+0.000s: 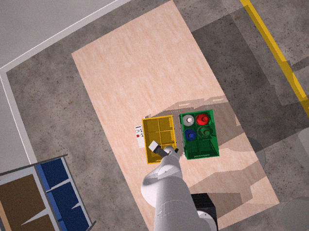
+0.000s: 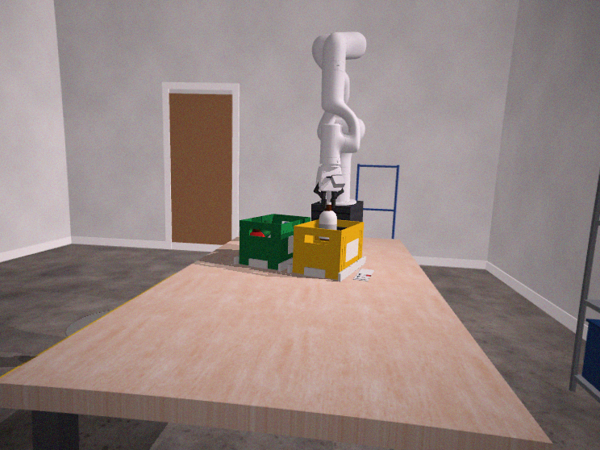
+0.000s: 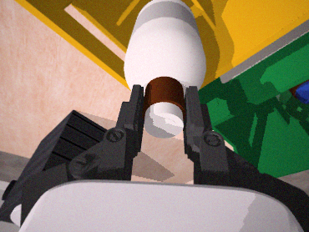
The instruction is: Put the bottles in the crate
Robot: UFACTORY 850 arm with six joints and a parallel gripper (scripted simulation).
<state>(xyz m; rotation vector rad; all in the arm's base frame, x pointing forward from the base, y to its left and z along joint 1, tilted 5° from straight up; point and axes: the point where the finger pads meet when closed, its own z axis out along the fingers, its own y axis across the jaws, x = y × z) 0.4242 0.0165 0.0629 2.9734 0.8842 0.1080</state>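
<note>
The yellow crate is 10 cm ahead of my hand, 3 cm to the left of it and 16 cm below it. Also, from my hand: blue-label bottle 6 cm ahead, 16 cm to the right, 16 cm below; green bottle 4 cm ahead, 25 cm to the right, 16 cm below; green crate 5 cm ahead, 20 cm to the right, 16 cm below.
</note>
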